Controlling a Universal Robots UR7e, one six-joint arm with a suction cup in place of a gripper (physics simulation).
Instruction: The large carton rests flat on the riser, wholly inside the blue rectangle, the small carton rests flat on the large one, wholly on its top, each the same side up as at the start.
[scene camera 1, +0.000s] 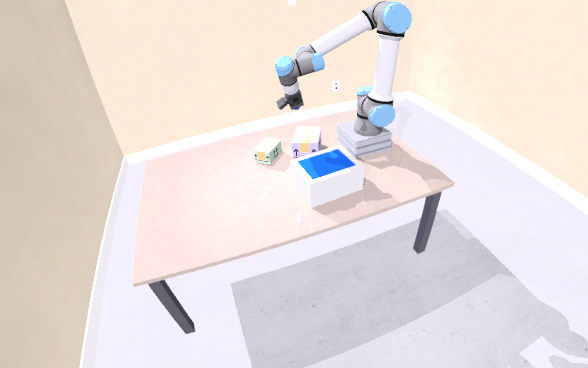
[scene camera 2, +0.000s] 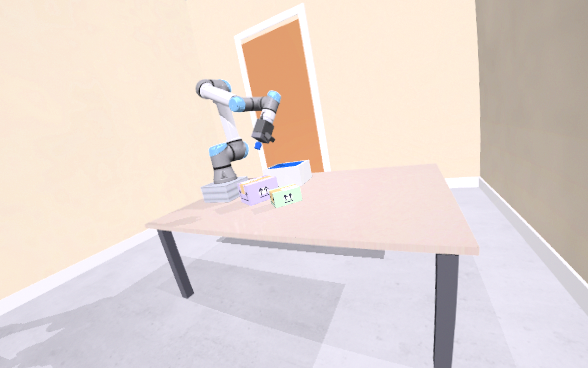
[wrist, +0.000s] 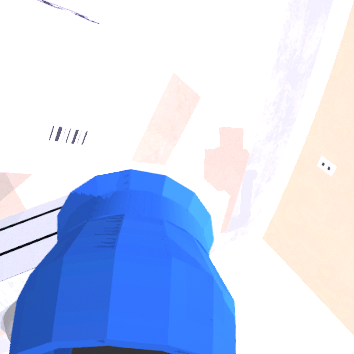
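Note:
The large lilac carton (scene camera 1: 312, 136) (scene camera 2: 260, 191) stands flat on the table, arrows up, tape across its top; the riser hides part of its base in scene camera 1. The small green carton (scene camera 1: 268, 151) (scene camera 2: 287, 196) stands flat beside it, arrows up, a small gap apart. The white riser (scene camera 1: 337, 187) (scene camera 2: 302, 174) has the blue rectangle (scene camera 1: 327, 163) (scene camera 2: 287, 165) on top, with no carton on it. My gripper (scene camera 1: 297, 108) (scene camera 2: 258, 146) (wrist: 134, 182), a blue suction cup, is open, with nothing on it. It hangs tilted, well above the cartons.
The arm's grey layered base block (scene camera 1: 372, 146) (scene camera 2: 212, 194) stands beside the large carton and the riser. The table (scene camera 1: 215, 215) (scene camera 2: 370, 210) carries them all. In the washed-out wrist view, a barcode (wrist: 68, 135) shows on a pale surface I cannot identify.

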